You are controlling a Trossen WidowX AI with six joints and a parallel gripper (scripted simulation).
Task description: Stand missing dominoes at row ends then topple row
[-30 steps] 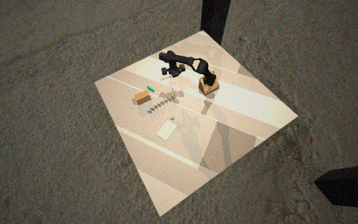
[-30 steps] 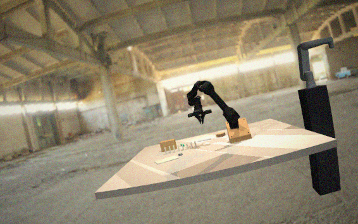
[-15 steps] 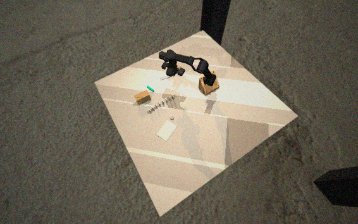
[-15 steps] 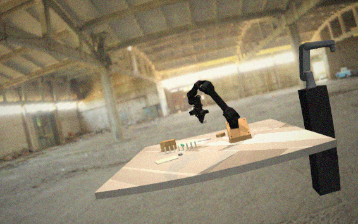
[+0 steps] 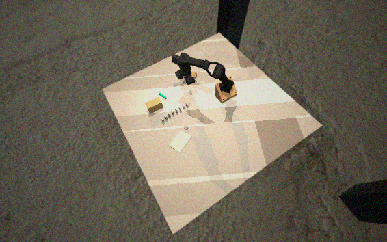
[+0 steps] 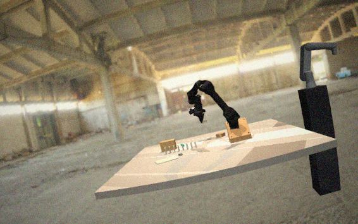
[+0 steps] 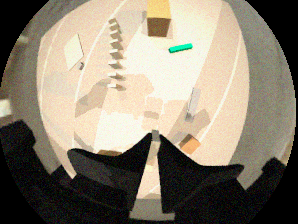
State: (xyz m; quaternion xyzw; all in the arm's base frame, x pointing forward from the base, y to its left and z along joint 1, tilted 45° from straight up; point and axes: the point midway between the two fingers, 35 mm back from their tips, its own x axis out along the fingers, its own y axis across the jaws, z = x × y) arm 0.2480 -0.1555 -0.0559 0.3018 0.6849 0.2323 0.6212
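My gripper tip is 20 mm short of the grey bar, 140 mm to the left of it and 160 mm above it. Round my gripper tip: brown box (310 mm ahead, 10 mm to the right, 120 mm below); then green stick (210 mm ahead, 80 mm to the right, 160 mm below); then small dark piece (170 mm ahead, 280 mm to the left, 160 mm below).
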